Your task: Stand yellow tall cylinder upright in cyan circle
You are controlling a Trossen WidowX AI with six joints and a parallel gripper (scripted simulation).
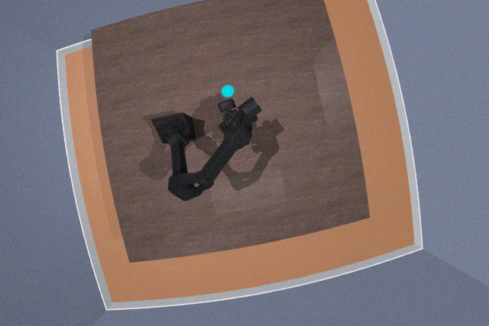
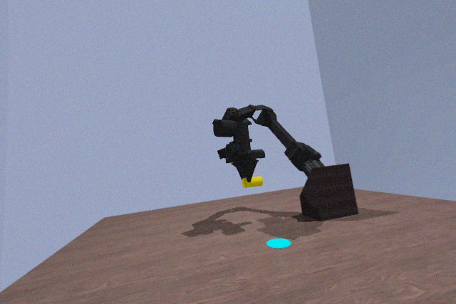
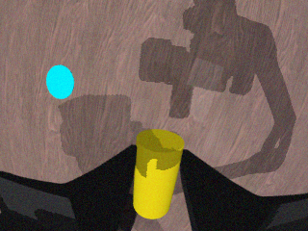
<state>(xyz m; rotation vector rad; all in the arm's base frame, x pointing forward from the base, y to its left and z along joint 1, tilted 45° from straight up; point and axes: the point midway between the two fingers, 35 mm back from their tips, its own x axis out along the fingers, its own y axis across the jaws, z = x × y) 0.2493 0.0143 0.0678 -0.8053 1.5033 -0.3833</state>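
My gripper tip is 2 cm past the yellow tall cylinder and 1 cm to the left of it. Also, from my gripper tip: cyan circle (18 cm to the left, 14 cm below, 2 cm behind).
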